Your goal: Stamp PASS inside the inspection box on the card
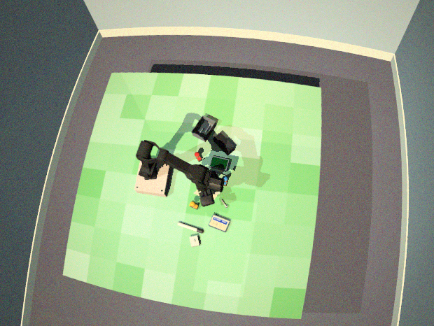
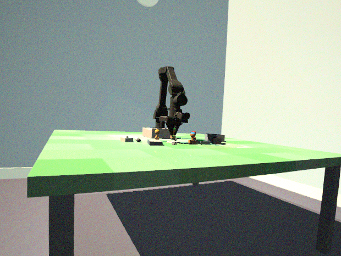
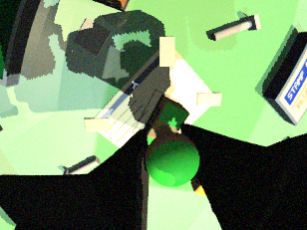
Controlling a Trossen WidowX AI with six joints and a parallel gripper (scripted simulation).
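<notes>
Right now my gripper tip is 40 mm above the cream card. From my gripper tip the other things lie so: blue stamp: 100 mm ahead, 50 mm to the left, 20 mm below; then orange stamp: 60 mm behind, 60 mm to the right, 20 mm below; then green-knobbed stamp: right at my gripper tip.
</notes>
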